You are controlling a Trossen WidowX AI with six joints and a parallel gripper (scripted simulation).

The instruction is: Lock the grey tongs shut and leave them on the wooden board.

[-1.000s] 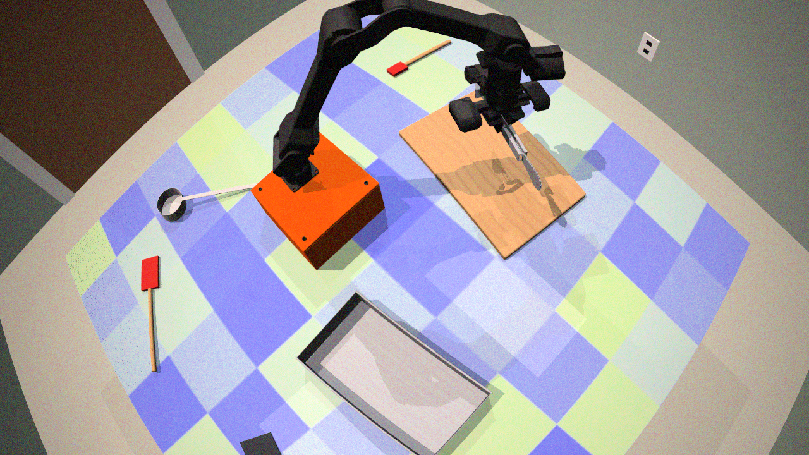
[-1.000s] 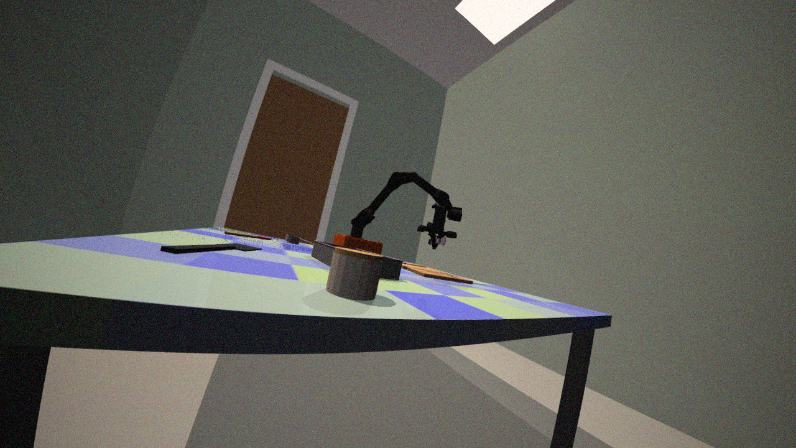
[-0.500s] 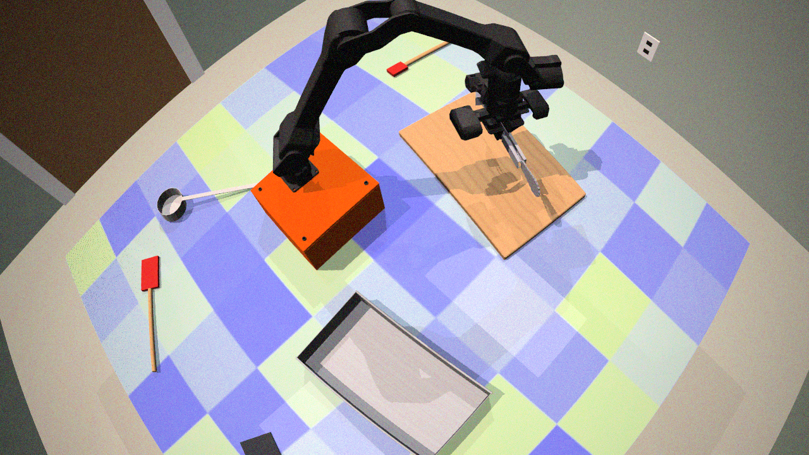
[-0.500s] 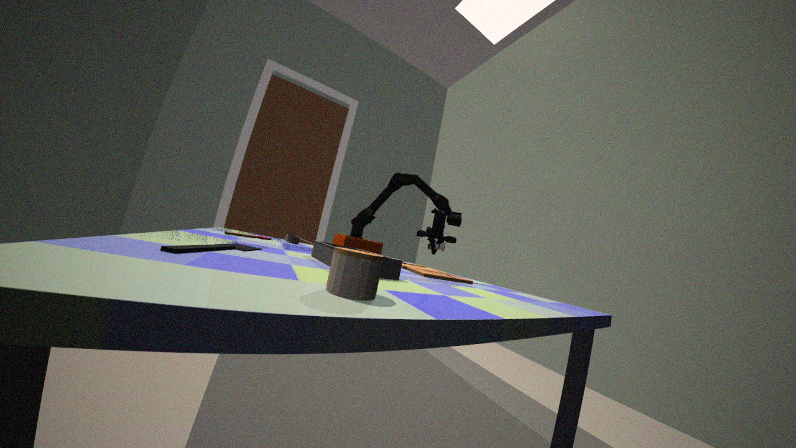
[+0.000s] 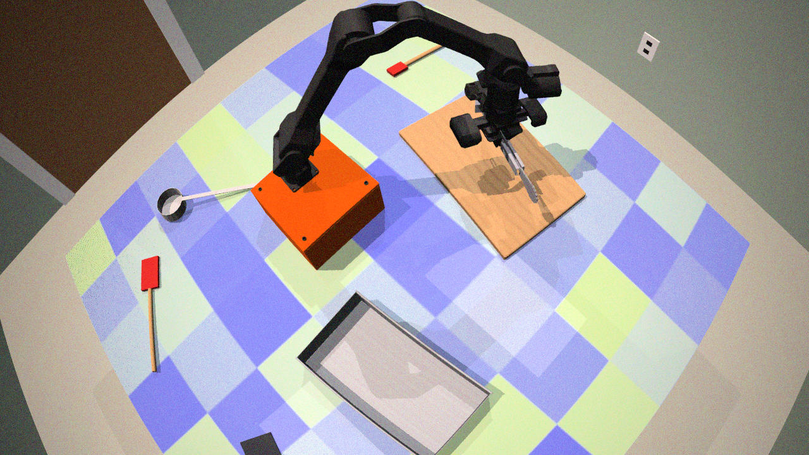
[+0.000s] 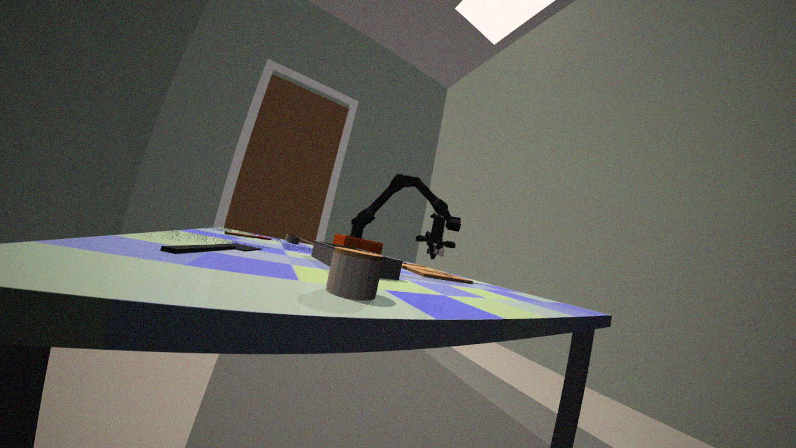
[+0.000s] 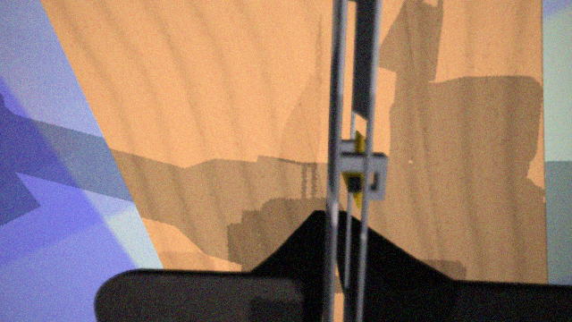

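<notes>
My gripper tip is 40 mm below the yellow lock piece, 30 mm past it and 10 mm to the right of it. The rest, counted from my gripper tip: wooden board: 60 mm below; then roasting tin: 450 mm to the right, 200 mm ahead, 40 mm below; then flat dark object: 780 mm to the right, 250 mm ahead, 70 mm below.
</notes>
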